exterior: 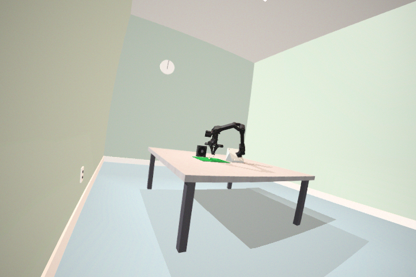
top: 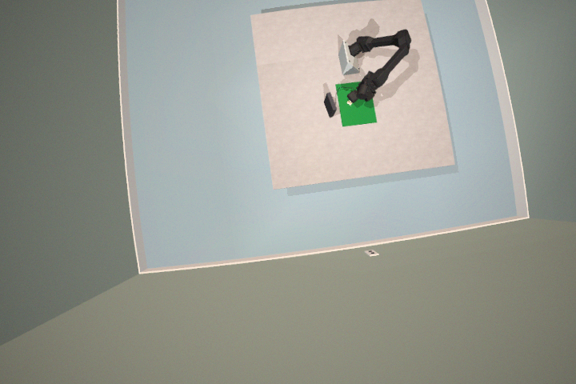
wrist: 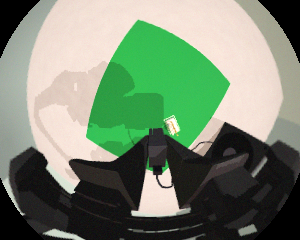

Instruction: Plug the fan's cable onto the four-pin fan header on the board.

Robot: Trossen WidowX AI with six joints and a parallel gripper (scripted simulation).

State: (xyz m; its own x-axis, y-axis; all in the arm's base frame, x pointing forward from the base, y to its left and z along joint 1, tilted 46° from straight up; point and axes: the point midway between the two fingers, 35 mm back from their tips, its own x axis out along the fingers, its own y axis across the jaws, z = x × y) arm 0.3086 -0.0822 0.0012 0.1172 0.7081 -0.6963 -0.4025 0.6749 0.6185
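Right now the pale fan header is 60 mm below my gripper tip, 40 mm to the right of it and 10 mm ahead of it. From my gripper tip the other things lie so: dark plug (10 mm behind, 10 mm above); black fan (180 mm to the right, 10 mm ahead); green board (80 mm below, 20 mm ahead, 10 mm to the left).
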